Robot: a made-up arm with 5 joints.
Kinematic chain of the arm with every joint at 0, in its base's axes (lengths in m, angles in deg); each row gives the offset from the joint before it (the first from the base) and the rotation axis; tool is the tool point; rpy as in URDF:
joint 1: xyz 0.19 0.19 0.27 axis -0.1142 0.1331 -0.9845
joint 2: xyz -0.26 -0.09 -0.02 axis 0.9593 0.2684 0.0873
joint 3: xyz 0.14 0.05 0 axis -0.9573 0.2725 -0.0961
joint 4: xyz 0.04 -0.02 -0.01 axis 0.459 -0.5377 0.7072
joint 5: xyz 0.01 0 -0.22 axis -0.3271 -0.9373 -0.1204
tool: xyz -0.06 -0.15 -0.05 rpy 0 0 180
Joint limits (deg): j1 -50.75..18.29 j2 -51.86..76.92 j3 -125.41..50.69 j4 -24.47..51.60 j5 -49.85..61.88
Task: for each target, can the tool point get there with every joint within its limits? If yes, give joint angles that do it. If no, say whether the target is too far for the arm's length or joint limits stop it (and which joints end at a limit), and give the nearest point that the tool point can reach.
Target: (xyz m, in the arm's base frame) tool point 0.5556 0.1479 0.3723
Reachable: no: joint limits stop it (at a limit: joint 2, joint 3, joint 4, joint 5) | nearest point 0.3861 0.1531 0.4384 | short by 0.182 m
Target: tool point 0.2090 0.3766 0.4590
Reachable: yes | joints -6.77 55.18 -103.61 19.79 0.61
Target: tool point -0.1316 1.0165 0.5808
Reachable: no: too far | nearest point 0.0688 0.4961 0.3510 | short by 0.603 m
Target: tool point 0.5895 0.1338 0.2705
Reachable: no: joint limits stop it (at a limit: joint 1, joint 2, joint 4, joint 5) | nearest point 0.4962 0.0697 0.1998 | short by 0.133 m
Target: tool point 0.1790 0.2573 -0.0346
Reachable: yes | joints 9.93 -22.57 -84.54 -13.79 52.82
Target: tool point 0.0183 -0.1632 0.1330
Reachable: yes | joints -8.98 -5.30 27.83 -15.33 11.88
